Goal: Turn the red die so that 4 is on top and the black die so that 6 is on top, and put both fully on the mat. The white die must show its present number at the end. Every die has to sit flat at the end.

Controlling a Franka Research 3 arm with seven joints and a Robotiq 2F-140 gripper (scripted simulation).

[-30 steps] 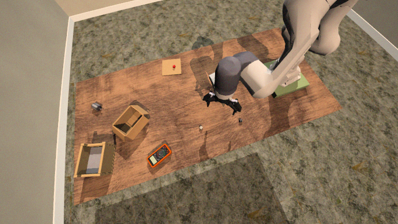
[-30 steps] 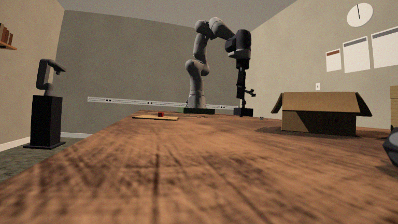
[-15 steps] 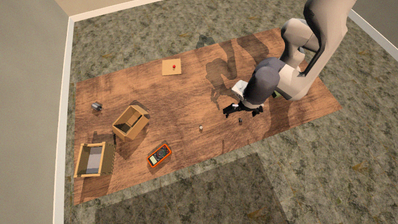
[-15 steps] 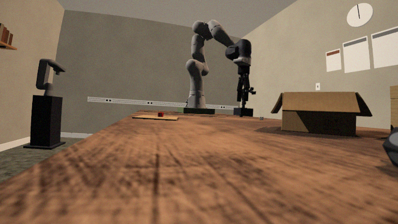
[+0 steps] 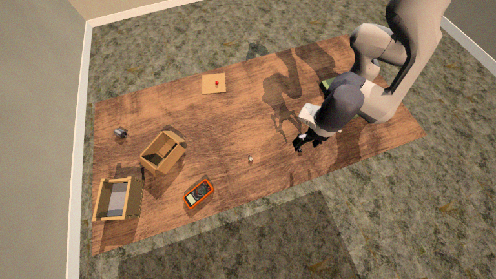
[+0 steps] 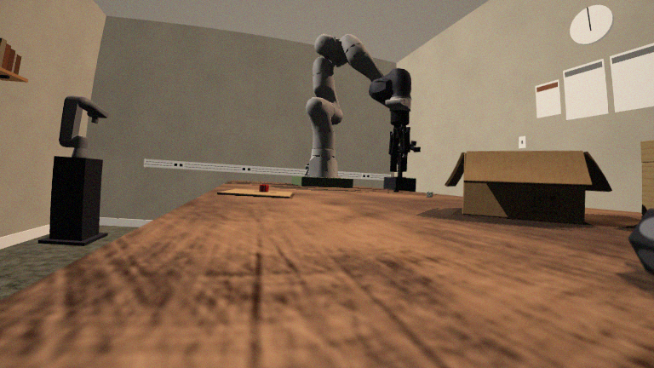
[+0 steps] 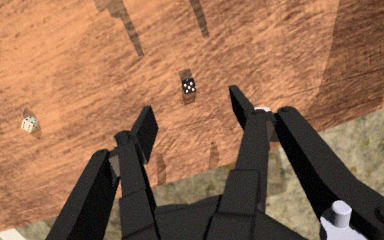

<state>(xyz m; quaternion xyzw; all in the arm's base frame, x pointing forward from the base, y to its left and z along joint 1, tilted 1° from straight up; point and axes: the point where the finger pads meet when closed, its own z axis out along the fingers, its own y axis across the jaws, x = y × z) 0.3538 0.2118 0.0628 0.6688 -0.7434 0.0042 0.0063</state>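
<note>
The black die lies 10 cm below my hand and 1 cm to the right of it. Round my hand: red die: 53 cm to the right, 30 cm ahead, 10 cm below; then white die: 25 cm ahead, 10 cm below, 4 cm to the right; then orange multimeter: 52 cm ahead, 9 cm below, 5 cm to the left.
</note>
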